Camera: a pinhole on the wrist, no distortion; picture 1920 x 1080 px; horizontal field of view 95.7 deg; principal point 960.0 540.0 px. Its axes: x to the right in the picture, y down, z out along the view. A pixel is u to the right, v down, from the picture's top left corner.
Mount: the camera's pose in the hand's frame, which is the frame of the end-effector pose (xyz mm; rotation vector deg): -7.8 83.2 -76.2 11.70 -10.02 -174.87
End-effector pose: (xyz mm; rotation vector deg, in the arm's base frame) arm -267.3 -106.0 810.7 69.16 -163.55 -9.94
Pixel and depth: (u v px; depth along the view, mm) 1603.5 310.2 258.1
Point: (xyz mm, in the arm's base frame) -229.5 189.0 687.6
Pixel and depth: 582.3 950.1 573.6
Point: -362.6 -255.8 248.3
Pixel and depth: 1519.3 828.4 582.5
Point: 60.6 201.2 336.7
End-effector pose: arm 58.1 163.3 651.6 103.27 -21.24 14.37
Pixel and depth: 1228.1 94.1 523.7
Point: -338.0 -270.3 810.4
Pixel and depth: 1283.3 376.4 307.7
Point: -163.4 -53.0 685.5
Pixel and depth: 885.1 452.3 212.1
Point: -12.5 8.0 725.6
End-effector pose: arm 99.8 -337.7 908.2 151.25 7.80 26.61
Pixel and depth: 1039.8 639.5 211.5
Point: 96.1 -474.2 816.9
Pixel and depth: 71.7 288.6 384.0
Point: 521.7 -664.0 840.5
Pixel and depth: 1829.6 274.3 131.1
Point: -35.5 -490.2 891.2
